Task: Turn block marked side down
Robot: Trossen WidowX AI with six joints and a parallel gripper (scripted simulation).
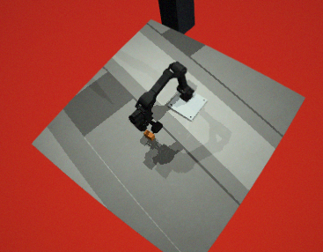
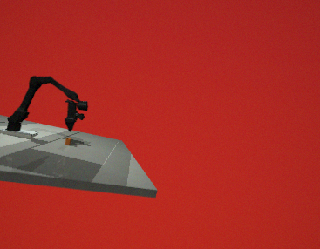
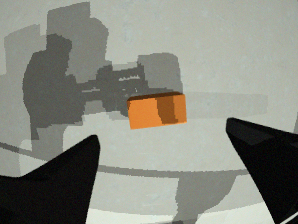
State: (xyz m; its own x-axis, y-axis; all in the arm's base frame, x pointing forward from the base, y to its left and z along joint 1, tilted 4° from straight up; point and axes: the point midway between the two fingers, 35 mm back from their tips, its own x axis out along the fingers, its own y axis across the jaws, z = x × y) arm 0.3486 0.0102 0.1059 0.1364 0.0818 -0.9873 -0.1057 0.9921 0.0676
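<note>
Now: the orange block 10 mm behind my gripper tip and 80 mm below it.
</note>
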